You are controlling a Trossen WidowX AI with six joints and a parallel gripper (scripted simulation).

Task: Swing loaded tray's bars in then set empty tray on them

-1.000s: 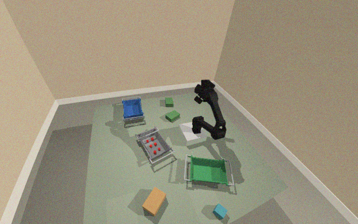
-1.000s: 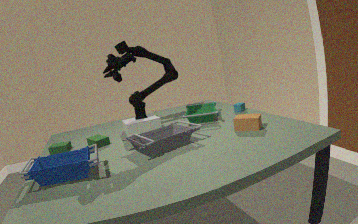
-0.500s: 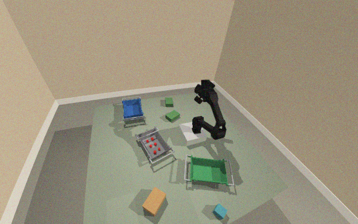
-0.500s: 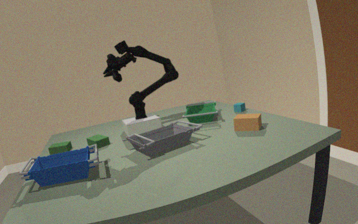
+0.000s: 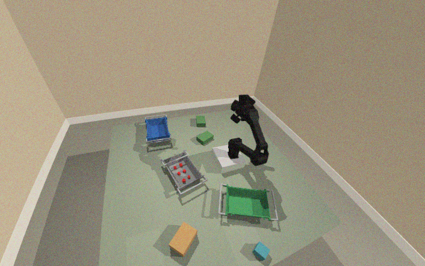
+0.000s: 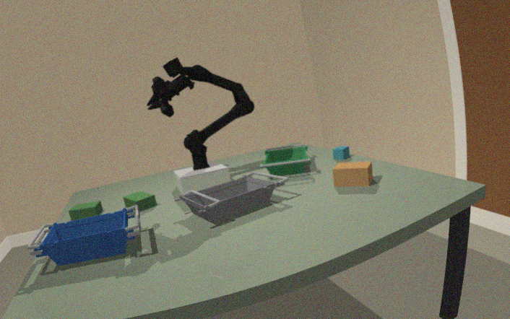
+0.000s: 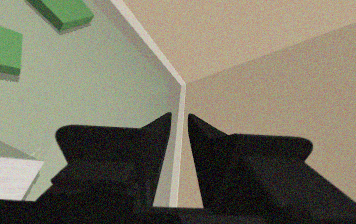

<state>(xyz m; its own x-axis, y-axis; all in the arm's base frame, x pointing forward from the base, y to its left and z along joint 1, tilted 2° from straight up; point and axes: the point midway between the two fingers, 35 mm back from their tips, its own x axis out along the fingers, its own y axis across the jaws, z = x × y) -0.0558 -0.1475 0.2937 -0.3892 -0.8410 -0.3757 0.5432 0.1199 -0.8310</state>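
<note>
Now: the green tray 110 mm ahead of my gripper tip, 520 mm to the left of it and 300 mm below it. Also, from my gripper tip: orange block 490 mm ahead, 620 mm to the left, 320 mm below; cyan block 130 mm ahead, 760 mm to the left, 320 mm below; red block 490 mm ahead, 170 mm to the left, 330 mm below.
</note>
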